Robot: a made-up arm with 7 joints. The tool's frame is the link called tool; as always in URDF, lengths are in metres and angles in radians. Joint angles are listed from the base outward. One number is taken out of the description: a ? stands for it. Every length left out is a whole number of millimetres.
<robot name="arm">
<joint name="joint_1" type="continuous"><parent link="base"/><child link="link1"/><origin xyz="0 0 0.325" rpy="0 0 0"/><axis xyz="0 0 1"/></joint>
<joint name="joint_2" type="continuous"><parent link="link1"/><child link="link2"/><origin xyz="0 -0.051 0" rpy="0 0 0"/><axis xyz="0 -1 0"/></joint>
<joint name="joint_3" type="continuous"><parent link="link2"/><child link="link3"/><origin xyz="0 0 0.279" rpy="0 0 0"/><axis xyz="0 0 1"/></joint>
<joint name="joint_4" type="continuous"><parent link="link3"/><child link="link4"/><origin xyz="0.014 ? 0" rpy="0 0 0"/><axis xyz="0 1 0"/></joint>
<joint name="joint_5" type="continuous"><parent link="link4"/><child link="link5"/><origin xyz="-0.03 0 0.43" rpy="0 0 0"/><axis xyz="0 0 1"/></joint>
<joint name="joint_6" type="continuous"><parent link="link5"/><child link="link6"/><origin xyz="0 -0.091 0" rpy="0 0 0"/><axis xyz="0 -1 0"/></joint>
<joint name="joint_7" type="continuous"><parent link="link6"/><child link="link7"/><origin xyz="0.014 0 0.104" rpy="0 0 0"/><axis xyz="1 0 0"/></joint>
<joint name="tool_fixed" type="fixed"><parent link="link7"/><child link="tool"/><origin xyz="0 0 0" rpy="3.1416 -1.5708 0"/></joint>
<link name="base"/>
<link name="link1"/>
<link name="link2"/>
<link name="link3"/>
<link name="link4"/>
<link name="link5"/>
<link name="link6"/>
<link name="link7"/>
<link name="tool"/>
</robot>
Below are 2 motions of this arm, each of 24 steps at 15 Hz.
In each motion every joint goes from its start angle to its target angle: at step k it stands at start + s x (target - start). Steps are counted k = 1, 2, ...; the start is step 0. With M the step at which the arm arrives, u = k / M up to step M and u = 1 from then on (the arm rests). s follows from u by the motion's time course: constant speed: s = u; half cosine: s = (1 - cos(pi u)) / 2; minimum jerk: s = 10 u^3 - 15 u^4 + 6 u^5.
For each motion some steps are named. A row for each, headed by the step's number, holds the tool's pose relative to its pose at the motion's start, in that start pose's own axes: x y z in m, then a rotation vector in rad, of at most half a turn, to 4 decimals.
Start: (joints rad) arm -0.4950 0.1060 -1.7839 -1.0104 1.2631 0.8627 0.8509
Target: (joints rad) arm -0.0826 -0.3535 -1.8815 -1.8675 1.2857 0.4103 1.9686
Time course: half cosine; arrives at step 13
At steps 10, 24:
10: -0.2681 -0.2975 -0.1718 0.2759 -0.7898 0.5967
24: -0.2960 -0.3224 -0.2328 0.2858 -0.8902 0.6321

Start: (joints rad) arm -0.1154 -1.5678 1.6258 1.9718 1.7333 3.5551 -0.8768
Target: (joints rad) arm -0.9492 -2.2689 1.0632 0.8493 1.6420 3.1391 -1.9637
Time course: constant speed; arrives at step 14
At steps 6, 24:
6: 0.2109 -0.0872 0.1832 -0.1140 -0.5602 0.2244
24: 0.2614 0.0145 0.5617 -0.0692 -1.0259 0.5174

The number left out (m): 0.058
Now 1 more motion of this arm.
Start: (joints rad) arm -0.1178 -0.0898 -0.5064 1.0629 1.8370 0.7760 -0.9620
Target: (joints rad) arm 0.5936 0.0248 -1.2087 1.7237 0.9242 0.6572 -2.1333
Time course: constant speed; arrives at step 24
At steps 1, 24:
1: -0.0055 0.0069 -0.0047 -0.0234 -0.0349 -0.0598
24: -0.1574 0.1207 -0.1278 0.2077 -1.0710 -1.1622

